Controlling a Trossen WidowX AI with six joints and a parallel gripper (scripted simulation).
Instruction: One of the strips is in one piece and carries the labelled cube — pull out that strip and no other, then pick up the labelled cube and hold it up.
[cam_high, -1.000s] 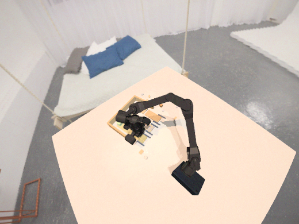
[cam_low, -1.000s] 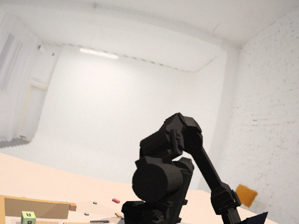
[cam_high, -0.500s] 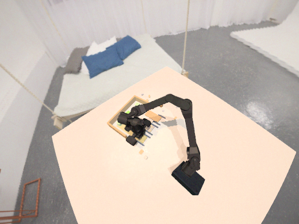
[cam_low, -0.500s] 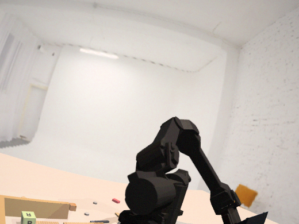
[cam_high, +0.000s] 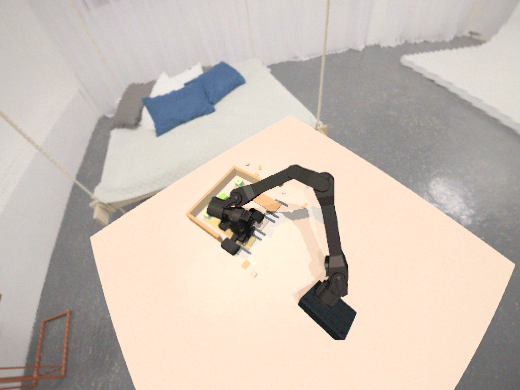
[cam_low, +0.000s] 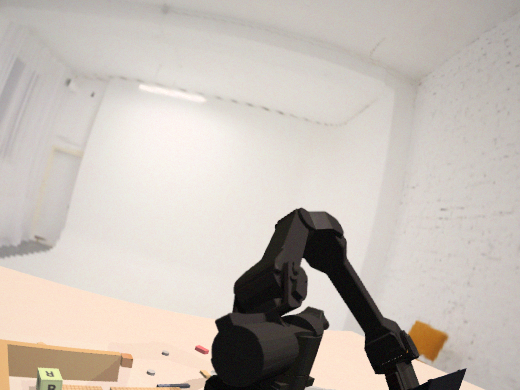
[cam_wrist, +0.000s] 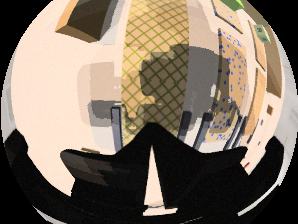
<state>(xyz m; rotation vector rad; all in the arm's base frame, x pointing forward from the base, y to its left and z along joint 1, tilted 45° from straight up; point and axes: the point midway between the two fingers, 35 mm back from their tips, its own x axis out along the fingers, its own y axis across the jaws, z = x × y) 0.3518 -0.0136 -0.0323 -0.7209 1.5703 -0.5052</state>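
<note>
The yellow chequered strip is 10 cm ahead of my gripper tip and 2 cm to the left of it.
</note>
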